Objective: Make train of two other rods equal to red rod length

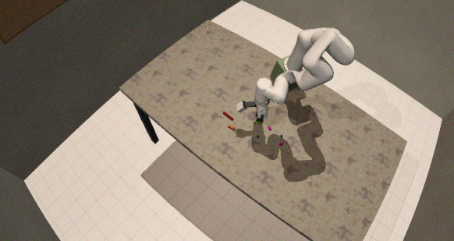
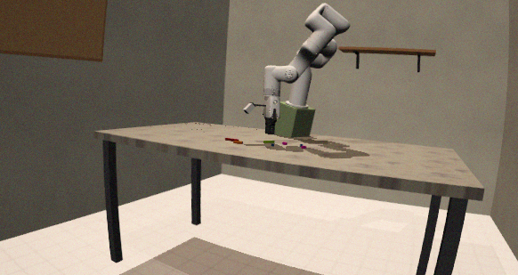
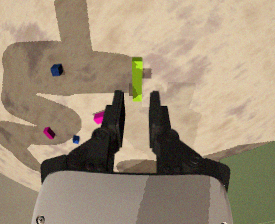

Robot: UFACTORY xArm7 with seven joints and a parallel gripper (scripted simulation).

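The lime rod is 60 mm below my hand. The rest, counted from my hand: orange rod (110 mm to the right, 110 mm ahead, 60 mm below); then red rod (160 mm to the right, 60 mm below, 60 mm ahead).
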